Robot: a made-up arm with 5 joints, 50 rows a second.
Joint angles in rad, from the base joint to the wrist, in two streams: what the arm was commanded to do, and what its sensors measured. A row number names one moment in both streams.
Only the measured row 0 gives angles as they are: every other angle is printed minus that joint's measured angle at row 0.
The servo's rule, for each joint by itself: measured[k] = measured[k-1] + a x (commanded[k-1-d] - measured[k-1]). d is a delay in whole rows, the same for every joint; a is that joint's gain. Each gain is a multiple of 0.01, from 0.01 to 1. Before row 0 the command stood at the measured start. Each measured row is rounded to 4 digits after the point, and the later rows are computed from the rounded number. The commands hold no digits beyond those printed.
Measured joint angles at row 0:
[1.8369 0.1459 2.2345 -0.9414 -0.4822]
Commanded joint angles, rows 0 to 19:
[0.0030 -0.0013 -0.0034 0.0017 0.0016]
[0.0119 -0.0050 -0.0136 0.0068 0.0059]
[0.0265 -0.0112 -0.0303 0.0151 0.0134]
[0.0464 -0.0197 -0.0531 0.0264 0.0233]
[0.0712 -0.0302 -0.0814 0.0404 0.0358]
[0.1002 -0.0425 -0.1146 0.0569 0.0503]
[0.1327 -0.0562 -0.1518 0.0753 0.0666]
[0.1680 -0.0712 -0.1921 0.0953 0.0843]
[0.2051 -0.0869 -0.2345 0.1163 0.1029]
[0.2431 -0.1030 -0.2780 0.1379 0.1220]
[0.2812 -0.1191 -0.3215 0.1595 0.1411]
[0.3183 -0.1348 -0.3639 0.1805 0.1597]
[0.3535 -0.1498 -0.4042 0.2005 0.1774]
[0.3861 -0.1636 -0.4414 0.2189 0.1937]
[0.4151 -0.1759 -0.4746 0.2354 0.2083]
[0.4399 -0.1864 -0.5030 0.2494 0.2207]
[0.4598 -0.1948 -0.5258 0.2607 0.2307]
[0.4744 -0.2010 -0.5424 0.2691 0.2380]
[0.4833 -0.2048 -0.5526 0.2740 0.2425]
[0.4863 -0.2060 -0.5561 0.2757 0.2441]
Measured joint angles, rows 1 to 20:
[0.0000 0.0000 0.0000 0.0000 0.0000]
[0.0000 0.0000 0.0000 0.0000 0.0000]
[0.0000 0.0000 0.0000 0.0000 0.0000]
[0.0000 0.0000 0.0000 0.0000 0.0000]
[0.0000 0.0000 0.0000 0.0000 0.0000]
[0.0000 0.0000 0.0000 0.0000 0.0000]
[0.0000 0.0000 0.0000 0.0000 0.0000]
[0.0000 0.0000 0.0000 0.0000 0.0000]
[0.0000 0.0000 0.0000 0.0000 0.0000]
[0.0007 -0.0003 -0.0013 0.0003 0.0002]
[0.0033 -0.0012 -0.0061 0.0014 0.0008]
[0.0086 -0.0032 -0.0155 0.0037 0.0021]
[0.0173 -0.0065 -0.0302 0.0076 0.0042]
[0.0297 -0.0112 -0.0502 0.0132 0.0074]
[0.0459 -0.0175 -0.0753 0.0206 0.0117]
[0.0659 -0.0252 -0.1051 0.0299 0.0172]
[0.0894 -0.0344 -0.1390 0.0410 0.0239]
[0.1160 -0.0449 -0.1762 0.0538 0.0318]
[0.1452 -0.0565 -0.2159 0.0681 0.0408]
[0.1765 -0.0690 -0.2571 0.0836 0.0508]
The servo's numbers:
d 9
a 0.23 0.20 0.39 0.17 0.10

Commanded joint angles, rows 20 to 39:
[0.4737 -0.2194 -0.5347 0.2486 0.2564]
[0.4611 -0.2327 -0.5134 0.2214 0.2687]
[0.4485 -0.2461 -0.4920 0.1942 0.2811]
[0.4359 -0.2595 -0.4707 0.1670 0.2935]
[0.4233 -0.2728 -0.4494 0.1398 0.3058]
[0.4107 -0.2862 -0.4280 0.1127 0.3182]
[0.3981 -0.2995 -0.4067 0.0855 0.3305]
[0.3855 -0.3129 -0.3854 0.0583 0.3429]
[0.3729 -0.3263 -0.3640 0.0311 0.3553]
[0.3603 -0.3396 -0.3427 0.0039 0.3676]
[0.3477 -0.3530 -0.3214 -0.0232 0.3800]
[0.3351 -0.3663 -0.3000 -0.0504 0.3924]
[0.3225 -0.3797 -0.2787 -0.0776 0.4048]
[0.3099 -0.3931 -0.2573 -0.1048 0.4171]
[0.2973 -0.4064 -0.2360 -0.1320 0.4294]
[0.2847 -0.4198 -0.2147 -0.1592 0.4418]
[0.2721 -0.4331 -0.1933 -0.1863 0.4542]
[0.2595 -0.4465 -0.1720 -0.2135 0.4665]
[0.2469 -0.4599 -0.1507 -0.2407 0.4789]
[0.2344 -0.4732 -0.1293 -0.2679 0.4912]
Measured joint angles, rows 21 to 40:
[0.2091 -0.0822 -0.2988 0.1001 0.0617]
[0.2423 -0.0957 -0.3399 0.1172 0.0733]
[0.2754 -0.1093 -0.3795 0.1345 0.0853]
[0.3075 -0.1226 -0.4166 0.1517 0.0976]
[0.3380 -0.1354 -0.4503 0.1683 0.1099]
[0.3660 -0.1473 -0.4797 0.1840 0.1220]
[0.3909 -0.1580 -0.5042 0.1985 0.1336]
[0.4122 -0.1674 -0.5231 0.2113 0.1445]
[0.4292 -0.1751 -0.5360 0.2222 0.1545]
[0.4394 -0.1840 -0.5355 0.2267 0.1647]
[0.4444 -0.1937 -0.5269 0.2258 0.1751]
[0.4453 -0.2042 -0.5133 0.2204 0.1857]
[0.4431 -0.2153 -0.4967 0.2113 0.1965]
[0.4385 -0.2268 -0.4783 0.1991 0.2074]
[0.4321 -0.2387 -0.4587 0.1844 0.2185]
[0.4243 -0.2509 -0.4384 0.1676 0.2297]
[0.4154 -0.2633 -0.4177 0.1490 0.2410]
[0.4056 -0.2759 -0.3968 0.1290 0.2524]
[0.3952 -0.2886 -0.3757 0.1077 0.2639]
[0.3843 -0.3015 -0.3545 0.0854 0.2755]

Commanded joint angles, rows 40 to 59:
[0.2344 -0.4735 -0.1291 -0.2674 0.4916]
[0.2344 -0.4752 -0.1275 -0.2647 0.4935]
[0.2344 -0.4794 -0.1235 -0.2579 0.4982]
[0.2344 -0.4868 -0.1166 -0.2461 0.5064]
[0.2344 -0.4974 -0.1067 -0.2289 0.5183]
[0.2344 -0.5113 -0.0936 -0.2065 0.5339]
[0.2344 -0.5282 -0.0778 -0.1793 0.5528]
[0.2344 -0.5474 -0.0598 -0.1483 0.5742]
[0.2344 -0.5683 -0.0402 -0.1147 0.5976]
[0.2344 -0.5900 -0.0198 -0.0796 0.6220]
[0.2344 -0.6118 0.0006 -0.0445 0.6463]
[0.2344 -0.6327 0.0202 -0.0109 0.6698]
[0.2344 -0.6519 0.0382 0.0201 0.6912]
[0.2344 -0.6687 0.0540 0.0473 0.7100]
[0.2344 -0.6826 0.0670 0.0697 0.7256]
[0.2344 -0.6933 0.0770 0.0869 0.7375]
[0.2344 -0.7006 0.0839 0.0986 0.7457]
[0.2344 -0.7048 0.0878 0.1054 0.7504]
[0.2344 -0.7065 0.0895 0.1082 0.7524]
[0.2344 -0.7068 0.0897 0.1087 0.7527]
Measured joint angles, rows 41 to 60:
[0.3730 -0.3145 -0.3332 0.0623 0.2872]
[0.3614 -0.3275 -0.3119 0.0385 0.2990]
[0.3496 -0.3406 -0.2906 0.0141 0.3108]
[0.3376 -0.3538 -0.2693 -0.0107 0.3227]
[0.3254 -0.3670 -0.2480 -0.0359 0.3346]
[0.3131 -0.3802 -0.2267 -0.0615 0.3466]
[0.3008 -0.3935 -0.2054 -0.0873 0.3586]
[0.2884 -0.4068 -0.1841 -0.1134 0.3706]
[0.2760 -0.4201 -0.1627 -0.1397 0.3827]
[0.2664 -0.4308 -0.1496 -0.1614 0.3936]
[0.2590 -0.4397 -0.1410 -0.1790 0.4036]
[0.2533 -0.4476 -0.1342 -0.1924 0.4131]
[0.2490 -0.4554 -0.1273 -0.2015 0.4224]
[0.2456 -0.4638 -0.1193 -0.2062 0.4320]
[0.2430 -0.4733 -0.1093 -0.2063 0.4422]
[0.2410 -0.4843 -0.0970 -0.2017 0.4533]
[0.2395 -0.4969 -0.0825 -0.1926 0.4654]
[0.2383 -0.5112 -0.0660 -0.1794 0.4786]
[0.2374 -0.5270 -0.0480 -0.1624 0.4929]
[0.2367 -0.5440 -0.0290 -0.1424 0.5082]

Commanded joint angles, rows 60 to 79:
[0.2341 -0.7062 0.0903 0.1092 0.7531]
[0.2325 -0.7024 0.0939 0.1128 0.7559]
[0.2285 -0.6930 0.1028 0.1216 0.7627]
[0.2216 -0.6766 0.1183 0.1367 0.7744]
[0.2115 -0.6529 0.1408 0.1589 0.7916]
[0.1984 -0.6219 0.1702 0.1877 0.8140]
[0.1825 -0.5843 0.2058 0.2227 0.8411]
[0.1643 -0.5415 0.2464 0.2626 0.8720]
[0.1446 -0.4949 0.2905 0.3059 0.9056]
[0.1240 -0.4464 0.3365 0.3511 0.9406]
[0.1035 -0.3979 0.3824 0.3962 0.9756]
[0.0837 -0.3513 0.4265 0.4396 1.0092]
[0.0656 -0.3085 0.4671 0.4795 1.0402]
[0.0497 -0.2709 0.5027 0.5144 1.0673]
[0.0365 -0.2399 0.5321 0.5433 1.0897]
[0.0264 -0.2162 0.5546 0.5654 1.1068]
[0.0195 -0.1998 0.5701 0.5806 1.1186]
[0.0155 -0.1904 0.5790 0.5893 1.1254]
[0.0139 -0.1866 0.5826 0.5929 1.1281]
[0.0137 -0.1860 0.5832 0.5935 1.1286]
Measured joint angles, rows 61 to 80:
[0.2362 -0.5617 -0.0098 -0.1200 0.5244]
[0.2358 -0.5797 0.0089 -0.0962 0.5411]
[0.2355 -0.5975 0.0265 -0.0718 0.5580]
[0.2352 -0.6145 0.0423 -0.0477 0.5748]
[0.2350 -0.6303 0.0558 -0.0248 0.5911]
[0.2349 -0.6444 0.0668 -0.0038 0.6066]
[0.2348 -0.6565 0.0750 0.0148 0.6210]
[0.2347 -0.6665 0.0807 0.0307 0.6341]
[0.2346 -0.6746 0.0842 0.0440 0.6460]
[0.2345 -0.6809 0.0866 0.0551 0.6567]
[0.2340 -0.6852 0.0894 0.0649 0.6666]
[0.2327 -0.6868 0.0946 0.0745 0.6762]
[0.2301 -0.6848 0.1038 0.0851 0.6860]
[0.2258 -0.6784 0.1182 0.0976 0.6966]
[0.2195 -0.6671 0.1385 0.1129 0.7083]
[0.2110 -0.6505 0.1647 0.1316 0.7216]
[0.2003 -0.6287 0.1966 0.1539 0.7366]
[0.1875 -0.6019 0.2332 0.1797 0.7535]
[0.1729 -0.5708 0.2735 0.2088 0.7722]
[0.1569 -0.5362 0.3160 0.2407 0.7925]

